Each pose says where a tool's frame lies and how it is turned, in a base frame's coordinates. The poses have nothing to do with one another.
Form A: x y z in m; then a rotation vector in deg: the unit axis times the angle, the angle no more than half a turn.
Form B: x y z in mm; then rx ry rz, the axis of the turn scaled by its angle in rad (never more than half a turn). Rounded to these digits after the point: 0 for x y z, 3 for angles.
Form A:
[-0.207 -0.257 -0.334 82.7 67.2 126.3]
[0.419 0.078 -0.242 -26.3 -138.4 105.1]
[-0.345 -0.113 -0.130 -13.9 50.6 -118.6]
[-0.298 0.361 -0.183 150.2 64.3 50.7]
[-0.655 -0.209 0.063 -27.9 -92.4 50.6]
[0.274 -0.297 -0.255 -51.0 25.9 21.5]
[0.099 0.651 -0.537 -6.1 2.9 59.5]
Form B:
[-207 -257 -334 1.443 1.173 2.204]
[419 78 -242 -0.459 -2.416 1.834]
[-345 -113 -130 -0.243 0.883 -2.070]
[-298 361 -183 2.621 1.122 0.885]
[-655 -209 63 -0.487 -1.613 0.883]
[274 -297 -255 -0.890 0.452 0.375]
[99 651 -537 -0.106 0.051 1.038]

